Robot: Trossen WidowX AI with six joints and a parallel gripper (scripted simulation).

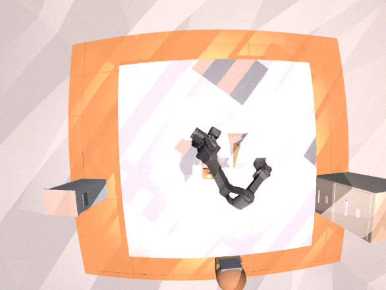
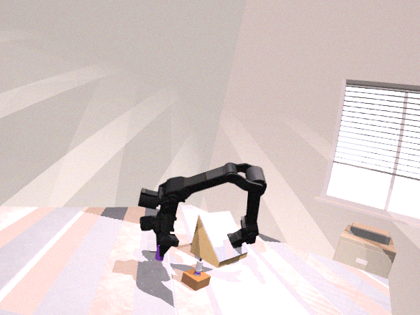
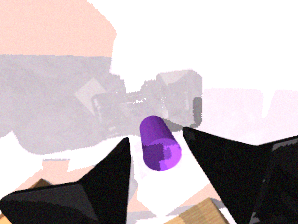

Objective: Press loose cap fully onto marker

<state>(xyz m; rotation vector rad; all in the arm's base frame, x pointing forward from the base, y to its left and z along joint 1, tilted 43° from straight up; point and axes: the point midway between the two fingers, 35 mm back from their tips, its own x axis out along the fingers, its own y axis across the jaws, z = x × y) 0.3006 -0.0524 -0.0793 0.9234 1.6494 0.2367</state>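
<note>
Now: the purple cap right at my gripper tip.
</note>
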